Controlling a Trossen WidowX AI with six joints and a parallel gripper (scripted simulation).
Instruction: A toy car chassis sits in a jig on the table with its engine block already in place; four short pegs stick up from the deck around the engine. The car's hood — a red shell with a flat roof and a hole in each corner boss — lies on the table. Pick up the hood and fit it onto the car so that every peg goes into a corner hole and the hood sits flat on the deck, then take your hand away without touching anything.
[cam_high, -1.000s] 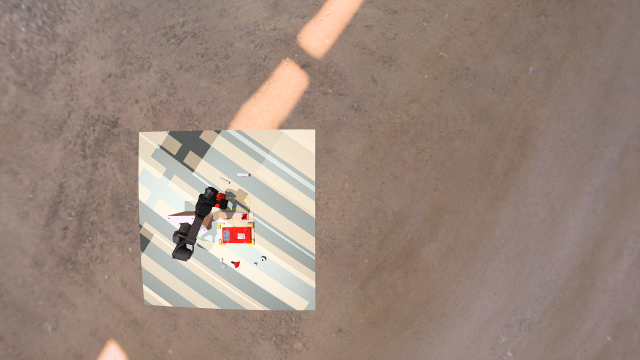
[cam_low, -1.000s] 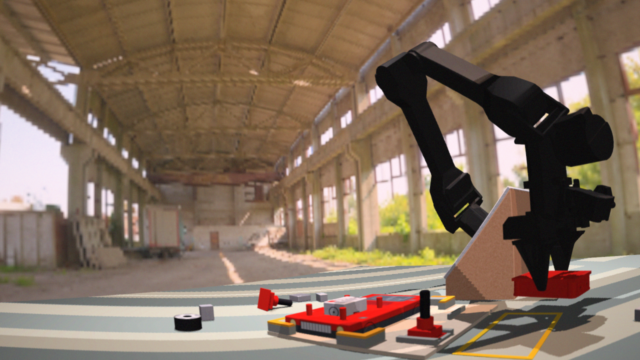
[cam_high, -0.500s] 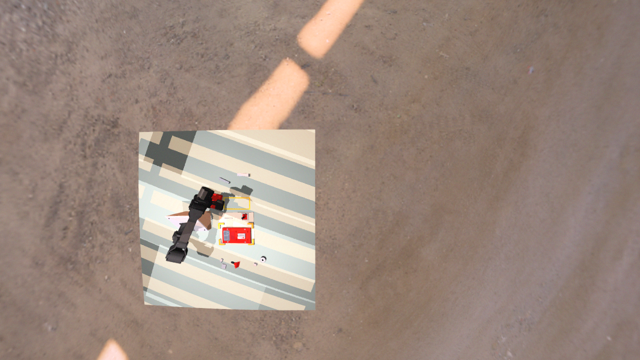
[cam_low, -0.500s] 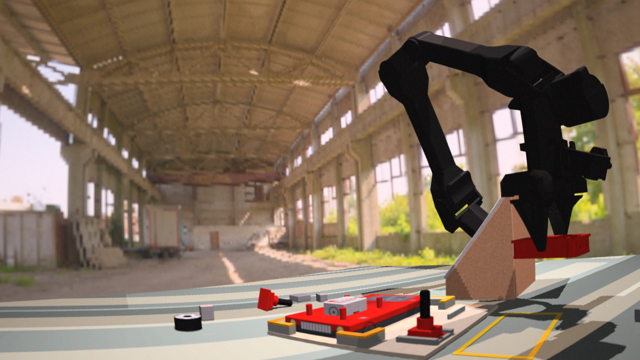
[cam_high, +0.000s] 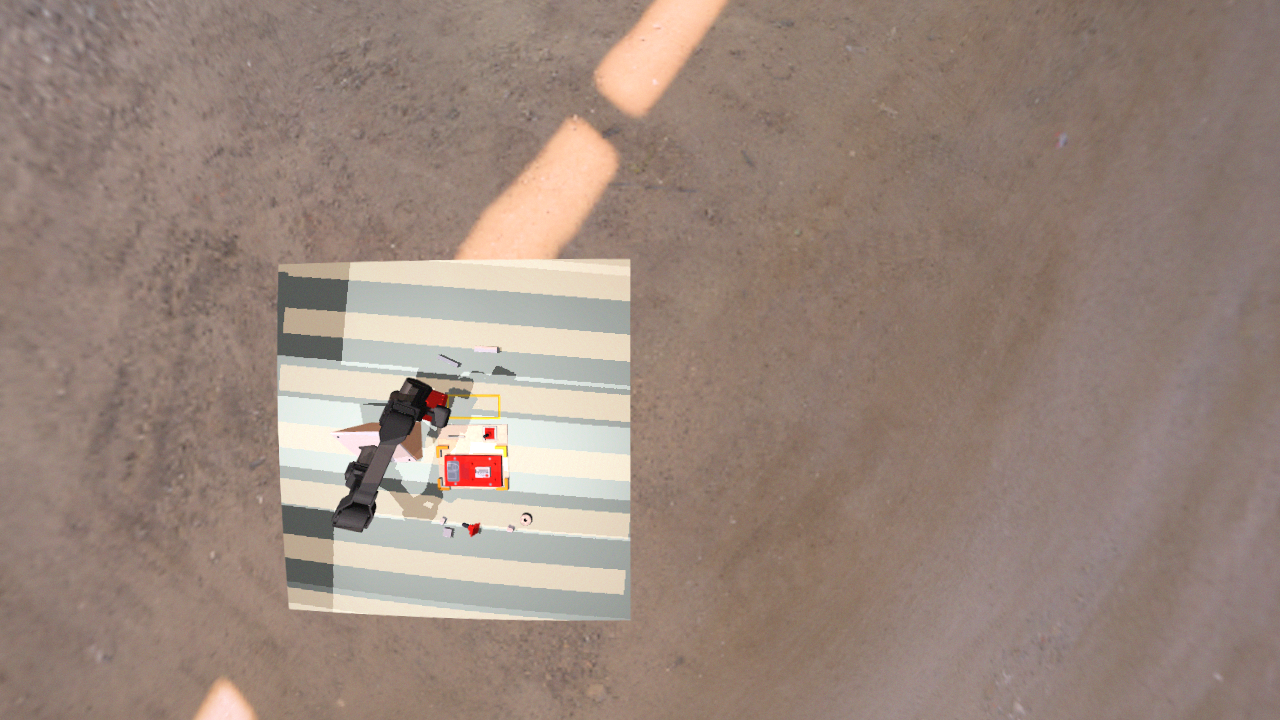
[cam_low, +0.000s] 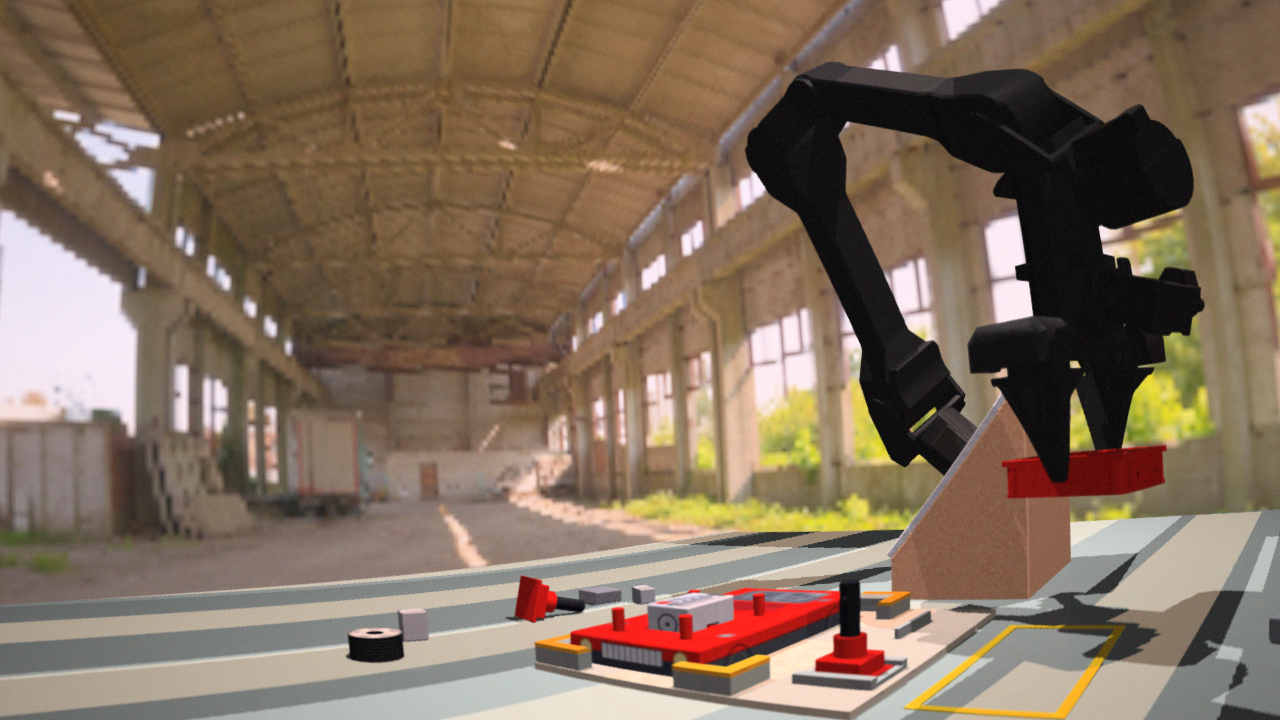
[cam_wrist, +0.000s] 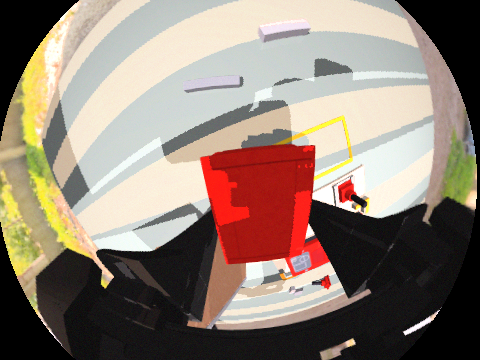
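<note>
Right now my gripper tip is 10 cm short of the grey engine block, 25 cm to the left of it and 8 cm above it. Round my gripper tip: red hood (1 cm above); black wheel (21 cm ahead, 45 cm to the right, 9 cm below).
</note>
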